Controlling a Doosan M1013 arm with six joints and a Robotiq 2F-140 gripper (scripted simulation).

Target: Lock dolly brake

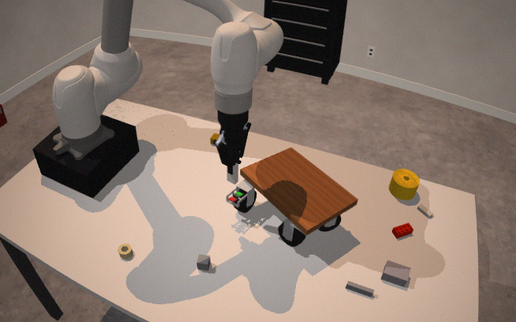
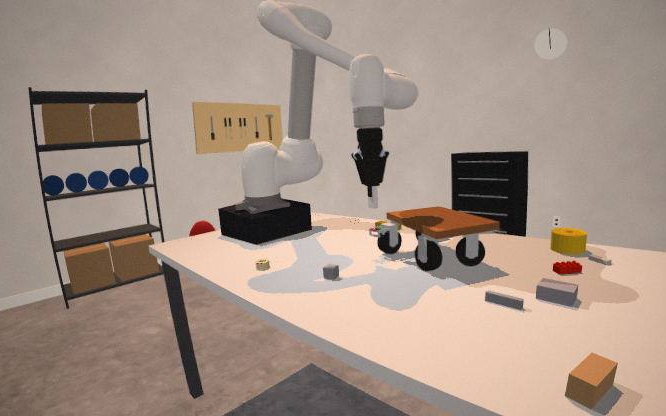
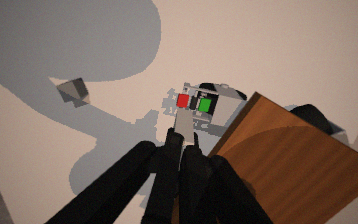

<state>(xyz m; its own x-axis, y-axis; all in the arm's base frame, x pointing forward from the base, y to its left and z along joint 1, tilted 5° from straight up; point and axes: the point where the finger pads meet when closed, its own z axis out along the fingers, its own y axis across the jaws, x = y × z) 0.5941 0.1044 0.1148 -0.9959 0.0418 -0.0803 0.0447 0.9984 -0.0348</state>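
Now: the brake pedal 1 cm to the left of my hand and 11 cm below it. The rest, counted from my hand: grey cube (4 cm ahead, 19 cm to the right, 17 cm below); red brick (48 cm ahead, 25 cm to the left, 17 cm below); yellow cylinder (41 cm ahead, 45 cm to the left, 16 cm below).
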